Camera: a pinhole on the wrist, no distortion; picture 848 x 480 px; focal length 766.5 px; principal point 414.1 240.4 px. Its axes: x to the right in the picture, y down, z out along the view. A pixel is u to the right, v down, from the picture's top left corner.
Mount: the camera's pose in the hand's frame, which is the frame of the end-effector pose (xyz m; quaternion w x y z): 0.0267 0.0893 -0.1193 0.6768 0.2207 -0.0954 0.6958
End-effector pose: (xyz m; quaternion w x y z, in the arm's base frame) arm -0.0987 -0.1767 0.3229 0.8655 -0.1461 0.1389 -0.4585
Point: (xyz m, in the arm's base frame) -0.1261 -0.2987 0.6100
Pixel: 242.1 324.6
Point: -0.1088 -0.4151 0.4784
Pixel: 78.4 41.4
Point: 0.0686 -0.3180 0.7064
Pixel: 497.1 184.9
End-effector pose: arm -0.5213 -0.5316 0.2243 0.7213 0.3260 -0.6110 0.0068
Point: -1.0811 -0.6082 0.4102
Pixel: outside the picture
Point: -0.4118 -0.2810 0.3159
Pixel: behind the camera
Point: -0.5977 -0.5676 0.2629
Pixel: 514.8 372.5
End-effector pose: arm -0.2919 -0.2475 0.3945 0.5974 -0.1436 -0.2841 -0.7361
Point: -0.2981 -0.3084 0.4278
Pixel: 290.0 144.4
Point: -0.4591 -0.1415 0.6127
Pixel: 373.1 288.7
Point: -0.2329 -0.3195 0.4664
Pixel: 726.4 33.5
